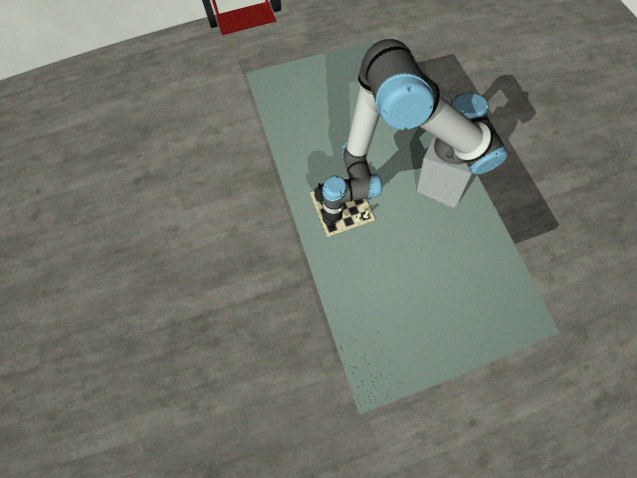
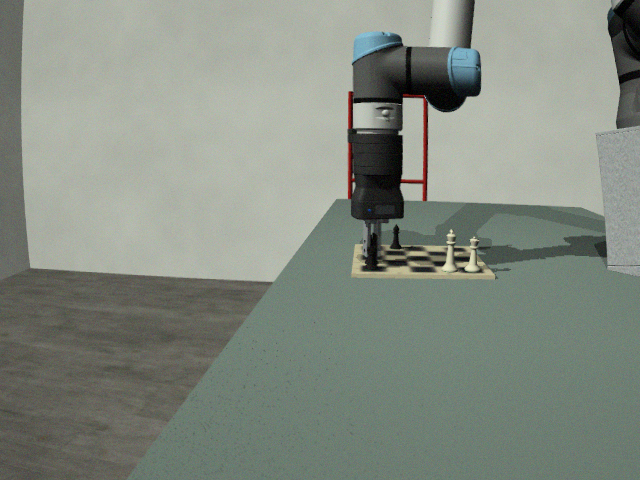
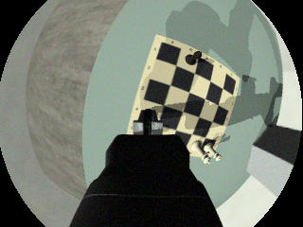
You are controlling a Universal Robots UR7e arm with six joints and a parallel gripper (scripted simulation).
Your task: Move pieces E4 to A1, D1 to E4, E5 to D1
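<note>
Right now my hand is 3 cm to the right of the dark piece and 1 cm above it. The rest, counted from my hand: white king (12 cm behind, 2 cm to the left); then white queen (16 cm behind, 2 cm to the left); then chessboard (7 cm behind, 5 cm to the right, 3 cm below).
</note>
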